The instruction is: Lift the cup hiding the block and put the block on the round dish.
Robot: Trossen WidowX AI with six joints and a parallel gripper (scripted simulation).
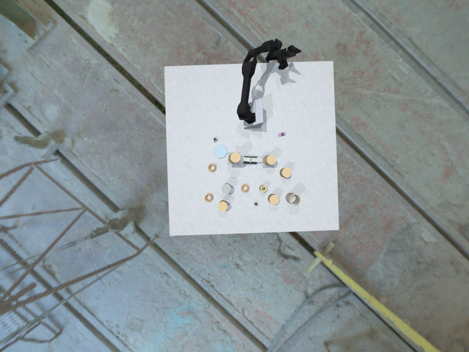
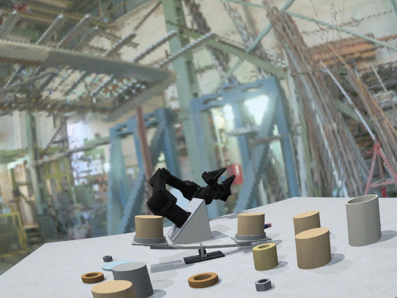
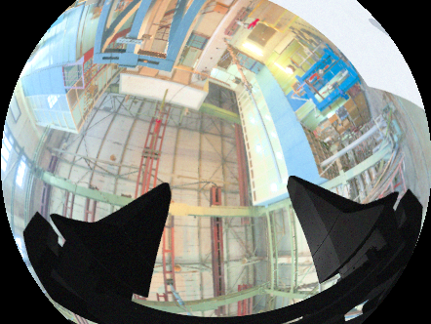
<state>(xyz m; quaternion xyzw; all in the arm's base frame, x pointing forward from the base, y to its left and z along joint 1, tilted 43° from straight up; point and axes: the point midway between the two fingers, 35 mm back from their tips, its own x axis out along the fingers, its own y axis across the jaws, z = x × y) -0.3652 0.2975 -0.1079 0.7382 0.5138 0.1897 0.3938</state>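
My gripper tip is now 660 mm short of the grey block, 210 mm to the left of it and 160 mm above it. Also, from my gripper tip: tan cup: 630 mm ahead, 480 mm to the right, 90 mm below; balance beam: 650 mm ahead, 340 mm to the right, 160 mm below; blue piece: 470 mm ahead, 90 mm to the right, 190 mm below.
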